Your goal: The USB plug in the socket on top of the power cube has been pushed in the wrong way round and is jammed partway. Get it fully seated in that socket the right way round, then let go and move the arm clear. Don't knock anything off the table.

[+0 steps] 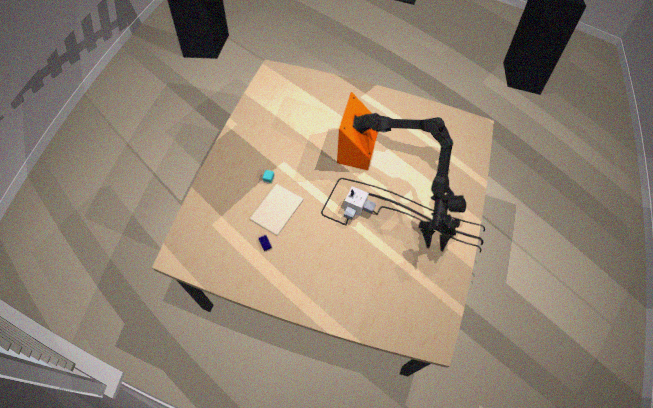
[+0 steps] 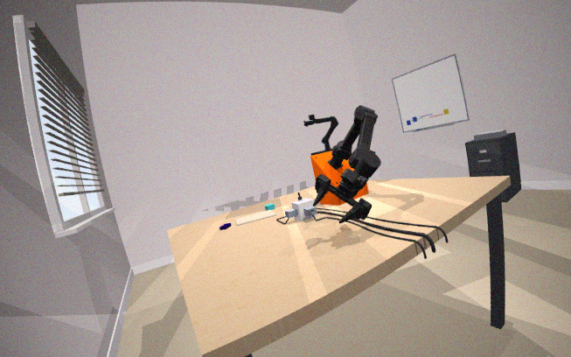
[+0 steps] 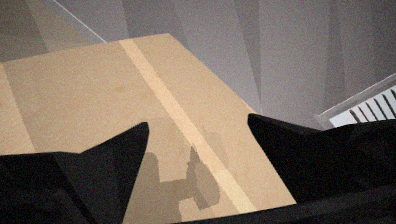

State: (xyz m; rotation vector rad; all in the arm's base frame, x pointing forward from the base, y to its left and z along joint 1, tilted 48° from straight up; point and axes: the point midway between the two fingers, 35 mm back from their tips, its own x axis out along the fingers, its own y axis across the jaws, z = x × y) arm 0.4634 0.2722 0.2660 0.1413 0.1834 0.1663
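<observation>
My gripper tip is now 36 cm to the left of the dark USB plug, 20 cm past it and 1 cm above it. Also, from my gripper tip: pale flat sheet 67 cm to the right, 12 cm behind, 9 cm below; teal block 74 cm to the right, 27 cm behind, 8 cm below; dark blue block 68 cm to the right, 9 cm below, 4 cm ahead.
</observation>
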